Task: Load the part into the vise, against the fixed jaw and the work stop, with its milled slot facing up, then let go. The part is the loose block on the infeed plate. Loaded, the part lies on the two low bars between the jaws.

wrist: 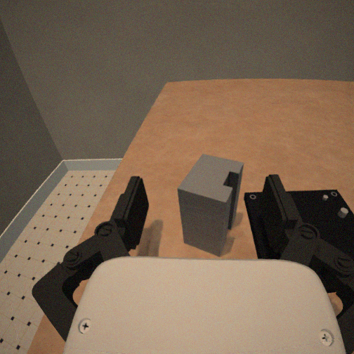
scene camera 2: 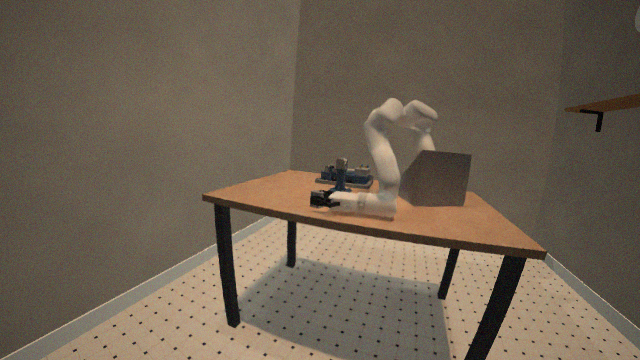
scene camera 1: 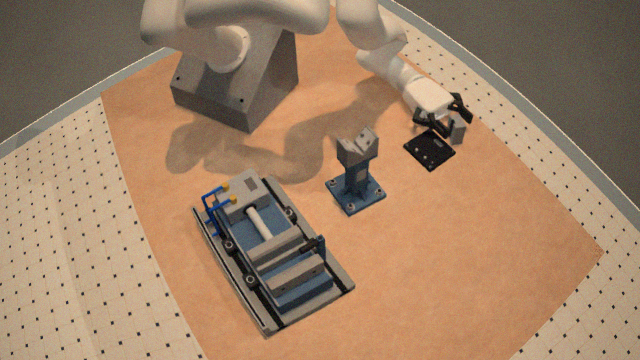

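Seen in the pictures: gripper, fingertip midpoint: (scene camera 2: 315, 196) (scene camera 1: 459, 127); arm's base at its link origin: (scene camera 2: 430, 168) (scene camera 1: 228, 49).
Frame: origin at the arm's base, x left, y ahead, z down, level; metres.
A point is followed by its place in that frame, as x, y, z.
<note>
The part, a grey block (scene camera 1: 457, 131) {0.226, 0.514, 0.108} (wrist: 204, 215), stands upright on the table beside the black infeed plate (scene camera 1: 430, 156) {0.148, 0.493, 0.146} (wrist: 295, 197). In the wrist view its milled slot faces right, toward the plate. My gripper (scene camera 1: 456, 124) {0.249, 0.510, 0.114} (scene camera 2: 321, 199) {0.249, 0.510, 0.114} (wrist: 202, 189) is open, low over the table, with a finger on either side of the part and gaps between. In scene camera 2 the fingers largely hide the part. The vise (scene camera 1: 262, 225) {-0.240, 0.392, 0.068} (scene camera 2: 357, 178) {-0.173, 0.338, 0.108} has its fixed jaw (scene camera 1: 296, 276) {-0.273, 0.509, 0.059} at the end away from the screw. The work stop (scene camera 1: 321, 246) {-0.198, 0.493, 0.075} stands at the side of the jaw gap.
A blue pedestal (scene camera 1: 356, 177) {-0.046, 0.438, 0.082} (scene camera 2: 341, 180) {-0.011, 0.421, 0.095} with a grey V-shaped top stands between the vise and the infeed plate. Blue hoses (scene camera 1: 212, 207) {-0.287, 0.312, 0.044} rise at the vise's rear. The arm's large grey base block (scene camera 1: 275, 75) {0.044, 0.117, 0.061} (scene camera 2: 440, 180) {0.108, -0.012, 0.037} stands at the back. The table edge is near the part.
</note>
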